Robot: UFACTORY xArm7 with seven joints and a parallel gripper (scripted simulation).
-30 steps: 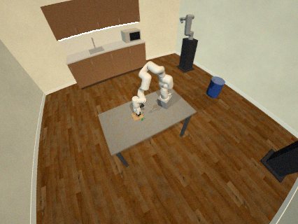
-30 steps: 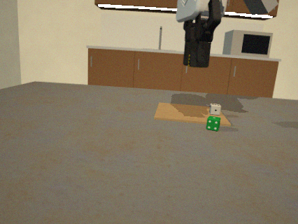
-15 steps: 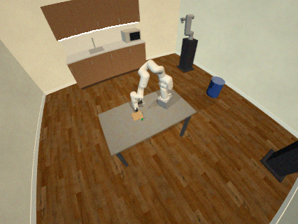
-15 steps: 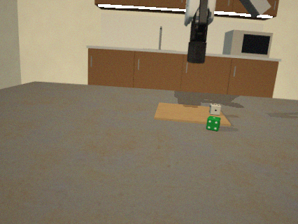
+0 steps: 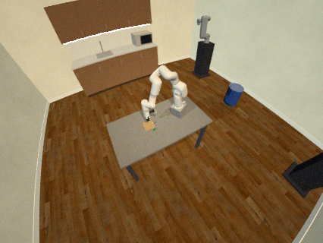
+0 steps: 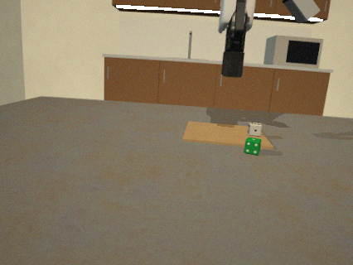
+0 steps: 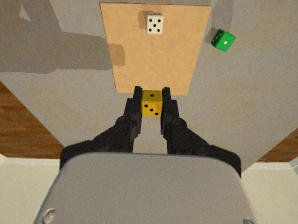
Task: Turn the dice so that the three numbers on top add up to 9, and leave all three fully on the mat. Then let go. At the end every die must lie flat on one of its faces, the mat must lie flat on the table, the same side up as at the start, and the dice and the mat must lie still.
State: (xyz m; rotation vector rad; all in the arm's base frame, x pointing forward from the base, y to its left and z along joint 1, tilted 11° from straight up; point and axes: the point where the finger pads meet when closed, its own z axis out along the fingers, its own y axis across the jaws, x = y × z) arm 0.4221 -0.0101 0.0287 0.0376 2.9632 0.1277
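Now: hand 120 mm above the tan mat. Also, from my hand: white die: 110 mm below, 50 mm behind; then green die: 110 mm below, 100 mm to the left, 30 mm behind; then yellow die: 10 mm below.
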